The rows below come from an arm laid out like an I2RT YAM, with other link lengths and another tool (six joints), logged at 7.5 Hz.
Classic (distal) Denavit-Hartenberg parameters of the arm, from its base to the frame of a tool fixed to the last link. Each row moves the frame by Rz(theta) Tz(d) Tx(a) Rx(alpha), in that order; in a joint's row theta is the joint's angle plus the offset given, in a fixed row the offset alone. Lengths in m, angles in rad.
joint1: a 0.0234; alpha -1.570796; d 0.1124; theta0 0
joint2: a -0.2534; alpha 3.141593; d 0; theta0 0
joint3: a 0.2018; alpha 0; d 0; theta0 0.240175
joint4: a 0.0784; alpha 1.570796; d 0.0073; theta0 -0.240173
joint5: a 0; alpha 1.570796; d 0.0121; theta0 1.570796
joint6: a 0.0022; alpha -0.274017; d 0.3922; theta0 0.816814
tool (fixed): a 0; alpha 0; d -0.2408; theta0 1.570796
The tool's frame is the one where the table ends.
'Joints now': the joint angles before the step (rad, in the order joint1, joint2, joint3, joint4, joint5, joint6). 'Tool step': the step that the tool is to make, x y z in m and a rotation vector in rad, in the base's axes. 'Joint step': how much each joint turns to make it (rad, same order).
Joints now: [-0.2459 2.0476 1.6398 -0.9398 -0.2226 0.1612]
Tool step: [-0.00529 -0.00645 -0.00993 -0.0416 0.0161 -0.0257]
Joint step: [0.0035 0.0003 -0.0528 0.0513 0.0496 0.0191]
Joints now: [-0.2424 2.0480 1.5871 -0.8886 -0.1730 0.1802]
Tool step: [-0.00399 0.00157 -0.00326 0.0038 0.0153 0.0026]
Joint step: [0.0011 -0.0004 -0.0114 -0.0051 -0.0003 -0.0014]
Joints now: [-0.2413 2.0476 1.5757 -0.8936 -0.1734 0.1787]
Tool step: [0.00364 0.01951 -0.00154 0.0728 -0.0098 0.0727]
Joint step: [0.0099 -0.0001 0.0022 -0.0201 -0.0839 -0.0484]
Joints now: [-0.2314 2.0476 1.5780 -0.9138 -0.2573 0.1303]
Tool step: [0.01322 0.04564 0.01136 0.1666 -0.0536 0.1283]
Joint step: [0.0324 -0.0019 0.0439 -0.0519 -0.1889 -0.0664]
